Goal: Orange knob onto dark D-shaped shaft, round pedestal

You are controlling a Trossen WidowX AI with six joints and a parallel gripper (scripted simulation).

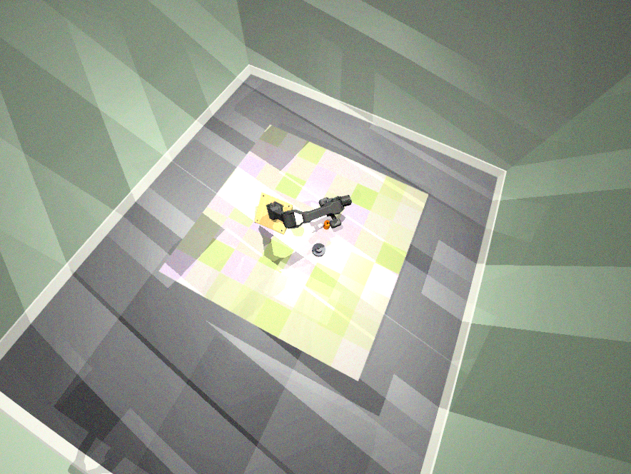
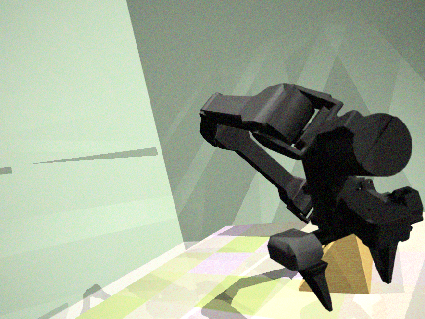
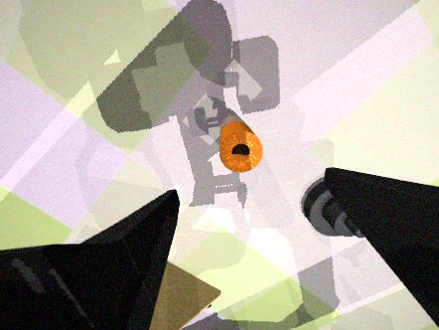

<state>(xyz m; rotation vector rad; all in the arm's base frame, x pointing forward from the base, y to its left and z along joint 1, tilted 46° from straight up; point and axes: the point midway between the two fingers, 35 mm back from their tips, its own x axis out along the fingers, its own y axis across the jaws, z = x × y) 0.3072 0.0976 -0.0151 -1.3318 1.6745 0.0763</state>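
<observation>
Right now my gripper tip is 90 mm above the orange knob. The rest, counted from my gripper tip: dark round pedestal 30 mm ahead, 170 mm to the right, 90 mm below.
</observation>
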